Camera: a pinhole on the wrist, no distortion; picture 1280 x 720 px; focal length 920.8 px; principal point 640.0 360.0 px. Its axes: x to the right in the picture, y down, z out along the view. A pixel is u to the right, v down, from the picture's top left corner.
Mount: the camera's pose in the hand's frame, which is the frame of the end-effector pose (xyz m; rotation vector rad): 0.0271 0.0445 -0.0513 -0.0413 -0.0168 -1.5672
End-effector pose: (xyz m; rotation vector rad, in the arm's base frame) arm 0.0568 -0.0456 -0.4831 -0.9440 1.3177 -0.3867
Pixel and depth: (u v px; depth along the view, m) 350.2 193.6 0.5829
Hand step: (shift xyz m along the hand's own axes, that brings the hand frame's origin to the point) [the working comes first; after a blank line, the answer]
In the camera's frame: -0.1835 -0.1053 0.5829

-0.0698 0.2491 0.5260
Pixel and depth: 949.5 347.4 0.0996
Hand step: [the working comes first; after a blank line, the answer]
In the camera's frame: 0.0335 -0.0014 0.0996

0.0274 0.0147 0.0495
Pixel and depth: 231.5 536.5 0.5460
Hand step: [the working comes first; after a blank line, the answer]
In the camera's frame: -0.2422 0.1047 0.5460

0.1393 0.3071 0.4837
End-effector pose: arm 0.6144 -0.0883 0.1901 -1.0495 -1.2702 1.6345
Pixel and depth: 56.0 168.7 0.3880
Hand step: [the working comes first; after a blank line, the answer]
In the camera's frame: -0.2461 -0.0806 0.3880

-0.0484 0.3045 0.3286
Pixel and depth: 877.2 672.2 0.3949
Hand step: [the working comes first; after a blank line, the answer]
In the camera's frame: 0.1017 0.1339 0.3949

0.1675 -0.0421 0.3449
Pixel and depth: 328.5 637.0 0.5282
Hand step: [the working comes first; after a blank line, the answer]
In the camera's frame: -0.1787 0.1589 0.5282

0.1935 0.2431 0.4674
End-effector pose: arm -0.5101 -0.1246 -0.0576 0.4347 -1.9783 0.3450
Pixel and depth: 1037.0 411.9 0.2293
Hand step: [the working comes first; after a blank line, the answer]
In the camera's frame: 0.0989 0.0129 0.2293

0.0439 -0.0458 0.1813
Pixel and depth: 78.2 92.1 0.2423
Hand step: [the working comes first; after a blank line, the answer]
In the camera's frame: -0.1478 -0.0705 0.2423

-0.0402 0.2010 0.1864
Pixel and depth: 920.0 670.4 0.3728
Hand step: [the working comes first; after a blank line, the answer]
In the camera's frame: 0.1134 0.1257 0.3728

0.1590 -0.0546 0.3234
